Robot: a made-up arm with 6 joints.
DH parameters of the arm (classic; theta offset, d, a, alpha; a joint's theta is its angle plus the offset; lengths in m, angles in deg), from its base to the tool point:
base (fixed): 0 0 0 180
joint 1: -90 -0.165 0.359 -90
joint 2: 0 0 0.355 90
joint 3: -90 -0.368 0.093 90
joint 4: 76.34 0 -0.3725 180
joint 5: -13.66 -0.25 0.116 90
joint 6: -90 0.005 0.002 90
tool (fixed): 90 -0.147 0 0
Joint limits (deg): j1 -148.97..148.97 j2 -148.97..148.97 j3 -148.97..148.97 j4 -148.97..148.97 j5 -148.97..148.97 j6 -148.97..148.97
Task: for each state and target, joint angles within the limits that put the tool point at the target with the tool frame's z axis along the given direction. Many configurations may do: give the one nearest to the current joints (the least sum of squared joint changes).
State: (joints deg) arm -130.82 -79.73 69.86 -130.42 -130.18 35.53
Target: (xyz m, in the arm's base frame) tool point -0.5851 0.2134 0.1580 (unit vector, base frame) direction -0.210 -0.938 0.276
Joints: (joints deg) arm -103.84 -90.16 26.23 -89.81 -146.45 38.98
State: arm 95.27 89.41 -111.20 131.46 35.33 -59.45
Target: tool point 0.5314 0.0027 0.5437 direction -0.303 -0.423 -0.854
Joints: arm 54.24 59.74 -113.30 145.22 54.95 -13.74
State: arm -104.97 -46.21 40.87 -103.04 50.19 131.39
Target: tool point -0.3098 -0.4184 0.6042 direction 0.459 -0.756 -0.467
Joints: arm -141.68 -16.52 60.88 -60.81 4.35 148.97
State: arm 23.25 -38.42 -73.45 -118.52 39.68 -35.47
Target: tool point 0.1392 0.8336 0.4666 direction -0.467 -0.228 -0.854
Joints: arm -14.80 3.37 -75.86 -137.64 60.12 -27.22
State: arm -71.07 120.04 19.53 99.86 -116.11 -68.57
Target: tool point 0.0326 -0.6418 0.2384 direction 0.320 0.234 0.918
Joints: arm -78.50 100.32 20.51 96.18 -114.67 -96.56
